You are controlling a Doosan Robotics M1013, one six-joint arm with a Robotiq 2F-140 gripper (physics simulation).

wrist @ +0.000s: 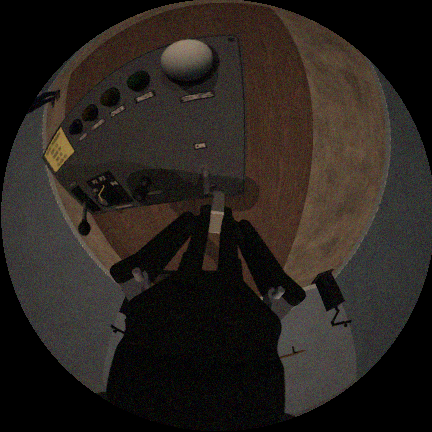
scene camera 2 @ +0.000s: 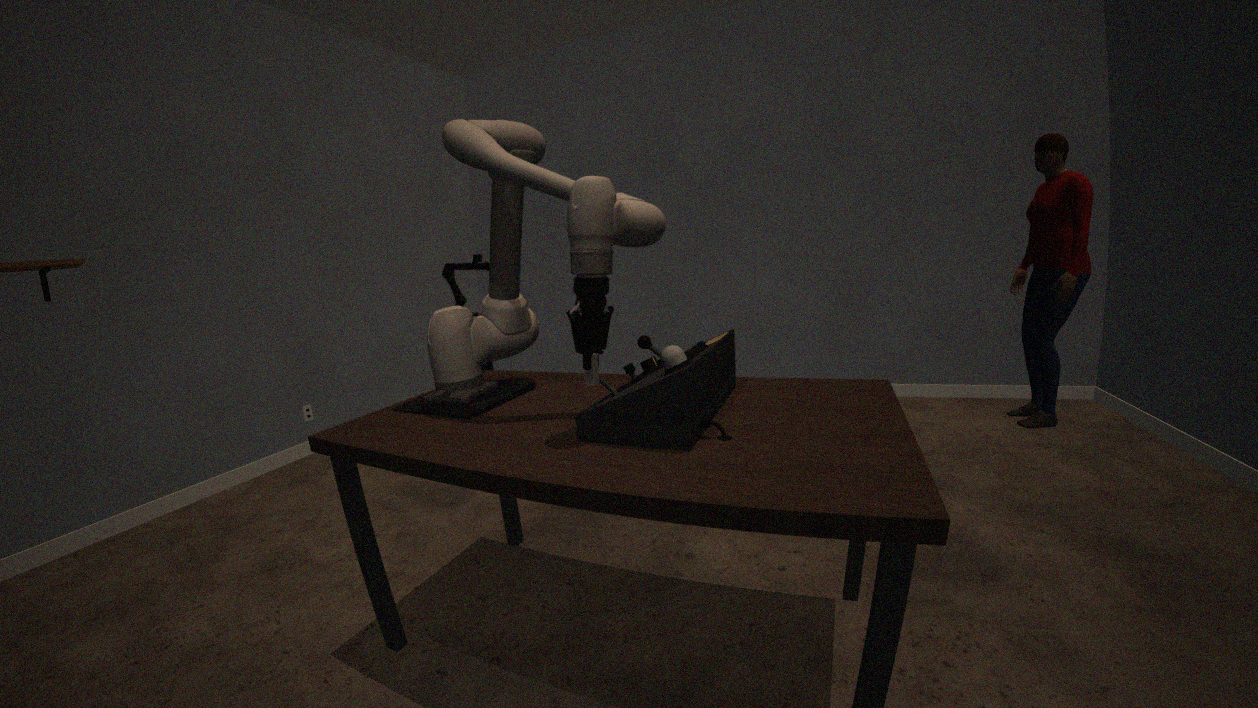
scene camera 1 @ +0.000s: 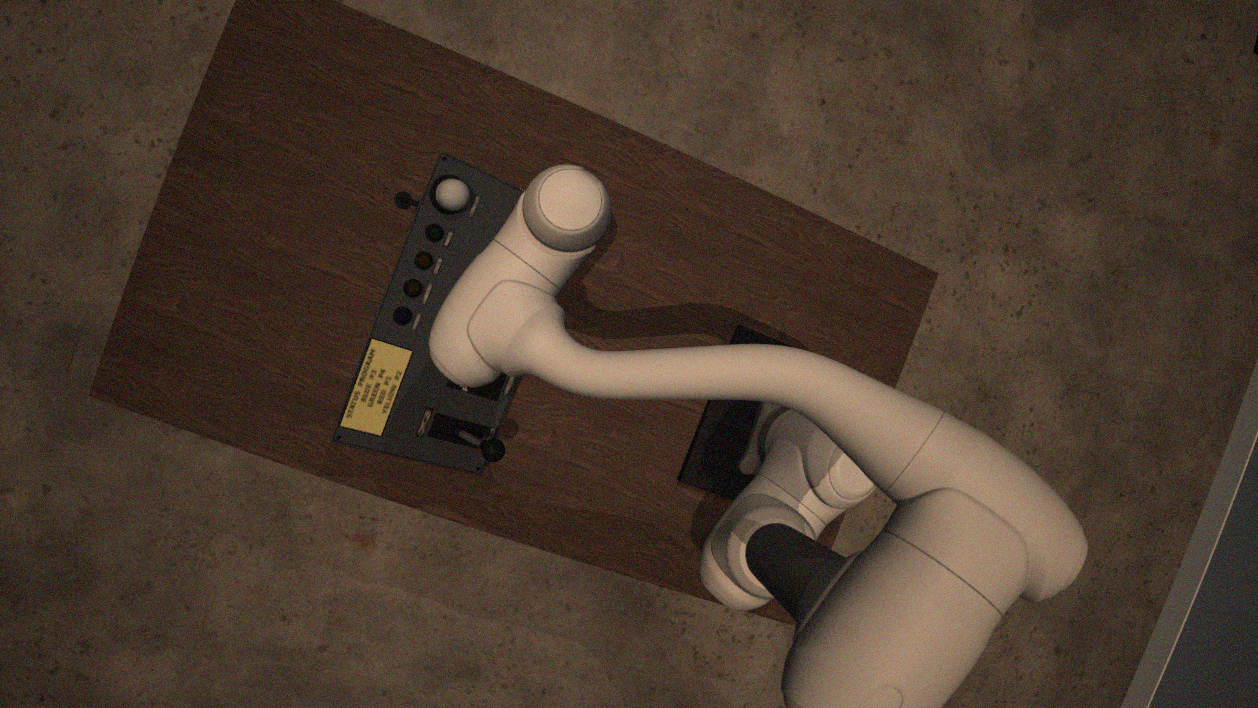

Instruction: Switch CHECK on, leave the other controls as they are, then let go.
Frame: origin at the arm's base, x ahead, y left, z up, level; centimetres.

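Seen in the pictures: gripper, fingertip midpoint: point(wrist: 217, 200) point(scene camera 2: 591, 384); arm's base, link origin: point(scene camera 2: 461, 393) point(scene camera 1: 788, 440).
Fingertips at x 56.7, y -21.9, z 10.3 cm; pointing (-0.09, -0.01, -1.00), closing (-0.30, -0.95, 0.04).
Pixels of each thing's middle, then the offset from my fingertips to it. "pt": a spot on its surface instead.
- dark sloped control panel, body centre: point(scene camera 1: 461, 322) point(wrist: 117, 158) point(scene camera 2: 667, 378) dx +12.0, dy +19.1, dz -3.5 cm
- slim grey toggle lever, body centre: point(wrist: 205, 181) point(scene camera 2: 608, 386) dx +3.4, dy +1.5, dz -0.8 cm
- label, surface spot: point(wrist: 200, 146) pt dx +9.1, dy +1.2, dz -1.0 cm
- white dome, surface spot: point(wrist: 187, 60) point(scene camera 1: 464, 195) pt dx +17.4, dy -0.6, dz +8.0 cm
- yellow card, body centre: point(scene camera 1: 376, 388) point(wrist: 56, 152) dx +21.5, dy +33.2, dz +3.7 cm
- black knob, body centre: point(wrist: 143, 185) point(scene camera 2: 633, 376) dx +5.0, dy +13.5, dz -1.4 cm
- ball-ended lever, body centre: point(scene camera 1: 493, 450) point(scene camera 2: 644, 342) point(wrist: 83, 227) dx +0.3, dy +37.7, dz +2.7 cm
The dark sloped control panel point(scene camera 1: 497, 200) point(scene camera 2: 651, 415) point(wrist: 165, 120) stands on the table. In the wrist view a slim grey toggle lever point(wrist: 206, 181) sits near the panel's lower right corner, below the small ON label point(wrist: 200, 146). The name CHECK is not readable, and I cannot tell surely which way the lever is set. My gripper point(scene camera 2: 590, 362) point(wrist: 217, 200) is shut and empty. Its tips are close to the toggle lever, slightly right of and below it in the wrist view; contact cannot be told. The arm hides gripper and toggle in scene camera 1.
A white dome point(scene camera 1: 452, 193) point(scene camera 2: 673, 354) point(wrist: 187, 60), several dark coloured lamps and a yellow card point(scene camera 1: 375, 387) point(wrist: 59, 150) are on the panel. A black knob point(wrist: 144, 185) and a ball-ended lever point(scene camera 1: 492, 449) point(wrist: 84, 228) stick out. A person point(scene camera 2: 1060, 224) stands beyond the table.
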